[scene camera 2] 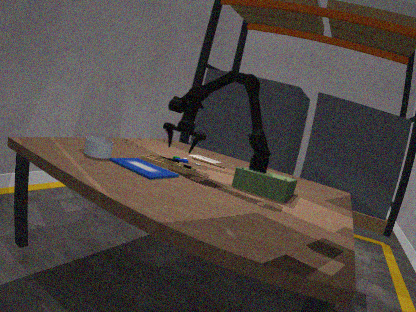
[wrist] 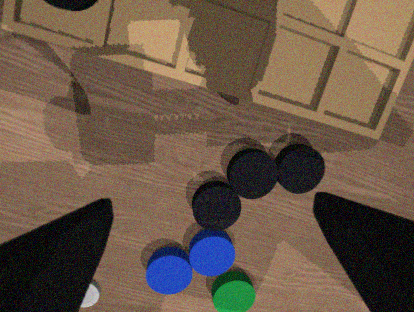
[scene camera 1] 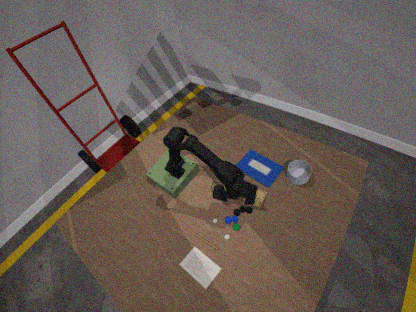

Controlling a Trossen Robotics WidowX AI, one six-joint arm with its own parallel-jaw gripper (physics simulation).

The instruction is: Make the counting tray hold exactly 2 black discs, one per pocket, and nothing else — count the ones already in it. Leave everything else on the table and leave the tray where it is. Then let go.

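The tan counting tray (scene camera 1: 261,198) (wrist: 295,65) is partly cut off and shaded in the wrist view; one black disc (wrist: 72,3) shows in a pocket at its top left. Three loose black discs lie outside the tray in a touching row: one (wrist: 216,205) (scene camera 1: 237,212) nearest the blue discs, one (wrist: 252,173) in the middle, one (wrist: 300,168) at the right. My gripper (wrist: 215,205) (scene camera 2: 180,148) is open and empty, above the table, with its fingers on either side of the loose discs in the wrist view. Some tray pockets lie outside the wrist view.
Two blue discs (wrist: 169,272) (wrist: 212,255), a green disc (wrist: 234,296) (scene camera 1: 236,227) and small white pieces (scene camera 1: 215,220) (scene camera 1: 226,237) lie near the black ones. Also there: a blue board (scene camera 1: 272,175), round container (scene camera 1: 299,172), stick (scene camera 1: 205,239) and paper (scene camera 1: 200,267).
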